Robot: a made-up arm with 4 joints.
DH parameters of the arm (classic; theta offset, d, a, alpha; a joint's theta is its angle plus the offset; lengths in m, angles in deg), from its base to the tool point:
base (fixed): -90 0.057 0 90
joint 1: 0 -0.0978 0.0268 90
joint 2: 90 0.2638 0.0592 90
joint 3: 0 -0.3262 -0.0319 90
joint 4: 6.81 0 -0.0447 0
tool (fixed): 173.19 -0.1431 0 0
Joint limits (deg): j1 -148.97..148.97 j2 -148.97..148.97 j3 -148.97..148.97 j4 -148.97..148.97
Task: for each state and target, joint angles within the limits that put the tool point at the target. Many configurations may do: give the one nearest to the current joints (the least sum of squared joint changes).
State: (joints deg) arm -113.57 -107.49 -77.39 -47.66
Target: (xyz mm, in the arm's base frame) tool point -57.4 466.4 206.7
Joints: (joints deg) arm -148.97 -121.63 -67.25 -67.54
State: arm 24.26 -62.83 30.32 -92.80
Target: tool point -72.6 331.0 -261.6
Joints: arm -19.70 -31.88 -6.01 -70.38
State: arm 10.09 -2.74 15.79 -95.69
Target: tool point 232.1 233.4 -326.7
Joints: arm -1.80 25.29 16.62 -92.58
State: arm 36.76 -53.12 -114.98 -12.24
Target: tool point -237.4 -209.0 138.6
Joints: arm 72.83 -76.08 -148.97 -45.57
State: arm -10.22 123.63 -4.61 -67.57
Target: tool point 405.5 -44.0 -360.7
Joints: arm -1.82 113.54 -37.03 -52.40
